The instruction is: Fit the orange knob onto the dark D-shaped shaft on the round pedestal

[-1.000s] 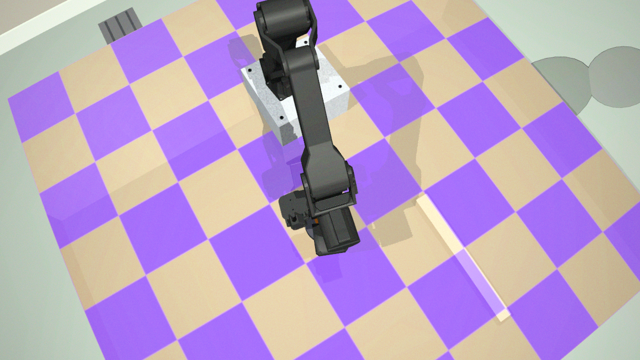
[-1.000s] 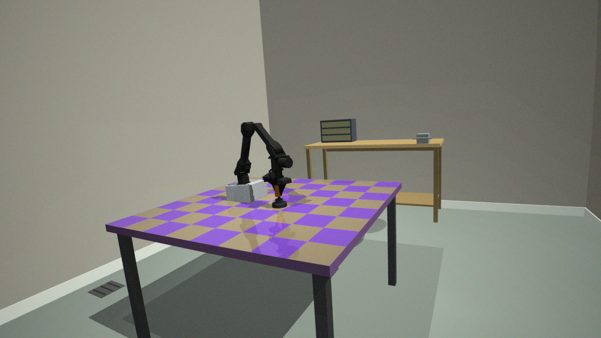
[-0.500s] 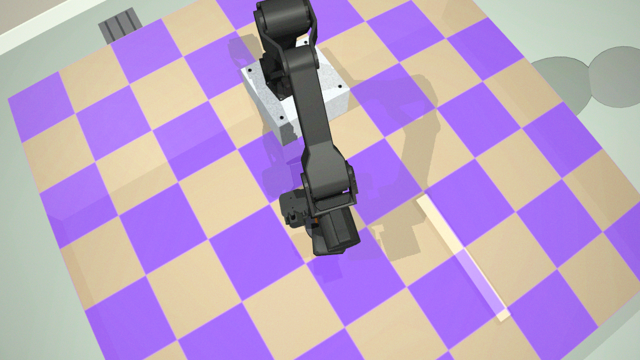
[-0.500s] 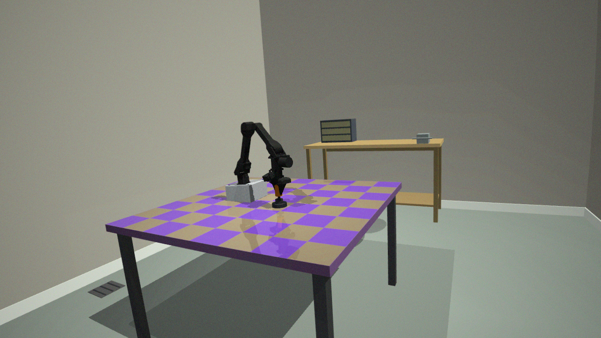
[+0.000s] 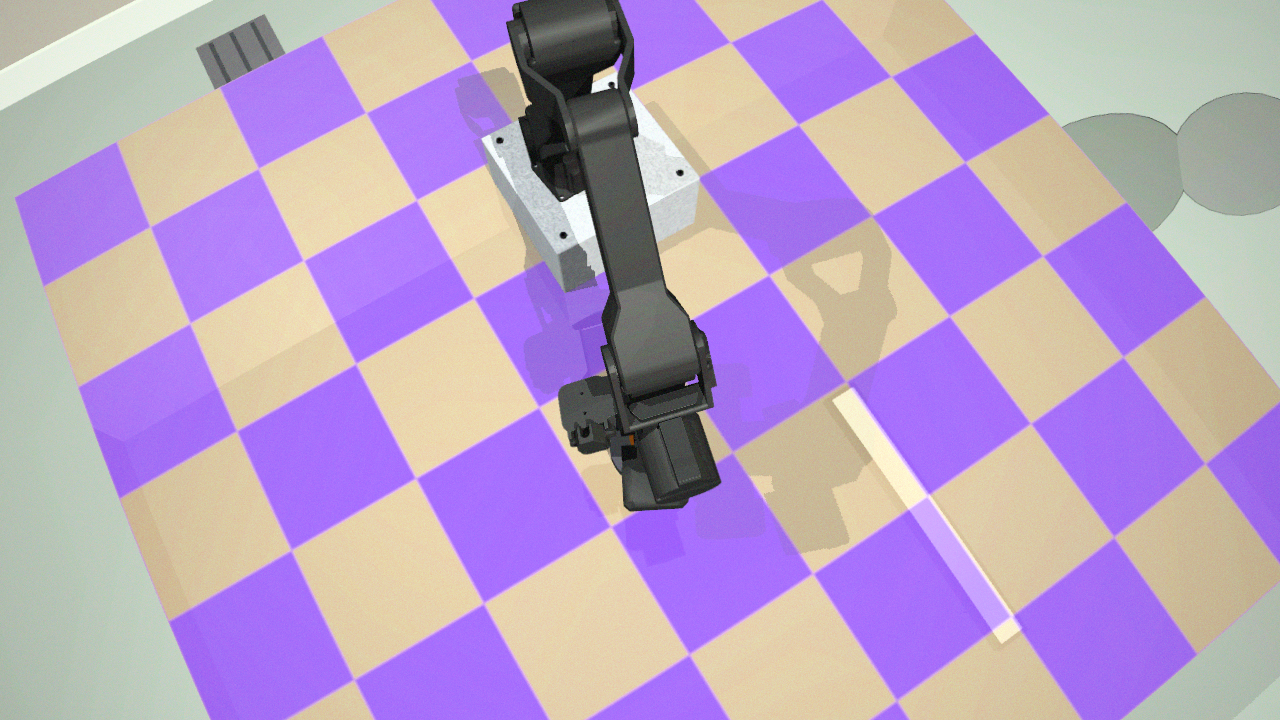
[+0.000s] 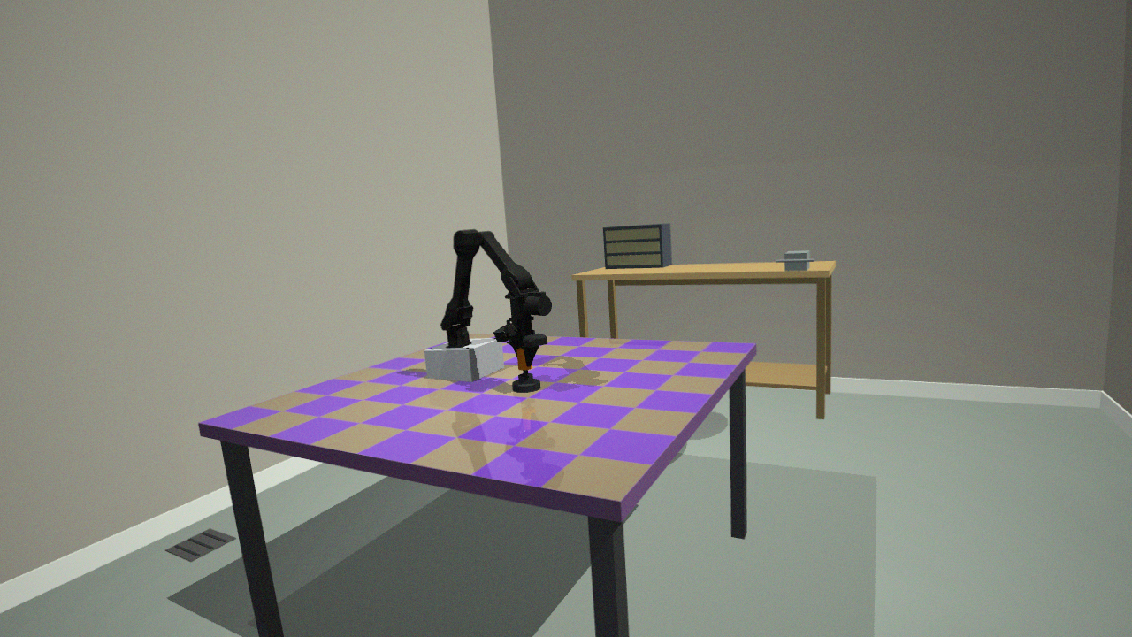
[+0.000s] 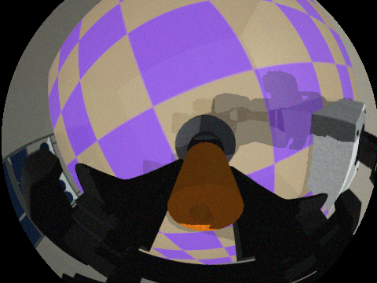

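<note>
The orange knob is 20 mm above my gripper tip. The rest, counted from my gripper tip: D-shaped shaft: 40 mm below.
</note>
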